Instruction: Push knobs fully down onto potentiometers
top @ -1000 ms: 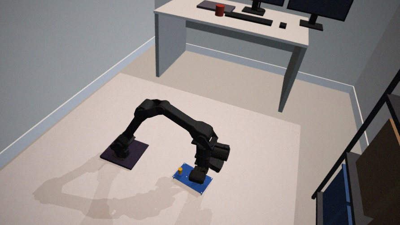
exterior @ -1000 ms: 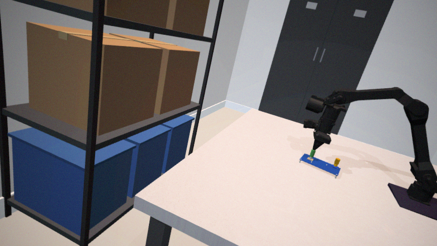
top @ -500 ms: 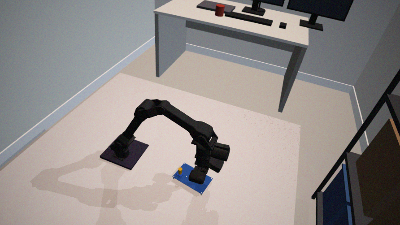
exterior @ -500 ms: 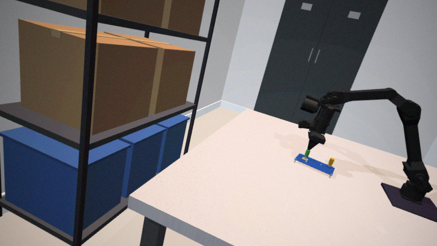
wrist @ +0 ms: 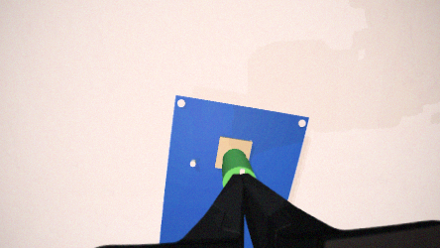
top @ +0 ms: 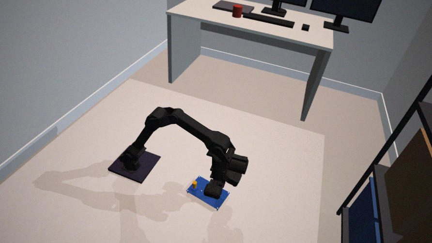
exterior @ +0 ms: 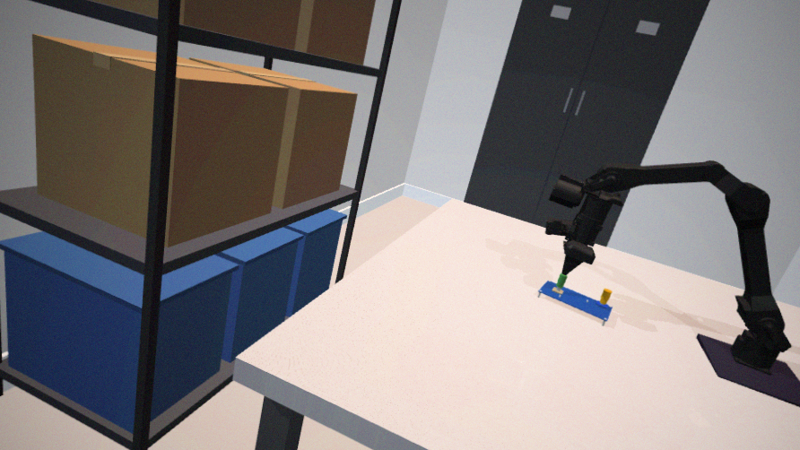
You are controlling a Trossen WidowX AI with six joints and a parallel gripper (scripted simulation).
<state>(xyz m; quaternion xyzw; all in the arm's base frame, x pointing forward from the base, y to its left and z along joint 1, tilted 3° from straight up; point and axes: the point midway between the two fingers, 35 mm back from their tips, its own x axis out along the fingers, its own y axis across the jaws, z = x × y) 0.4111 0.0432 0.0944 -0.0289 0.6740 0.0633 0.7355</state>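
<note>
Right now my gripper tip is 10 mm above the green knob. From my gripper tip the other things lie so: yellow knob 100 mm behind, 10 mm to the right, 20 mm below.
</note>
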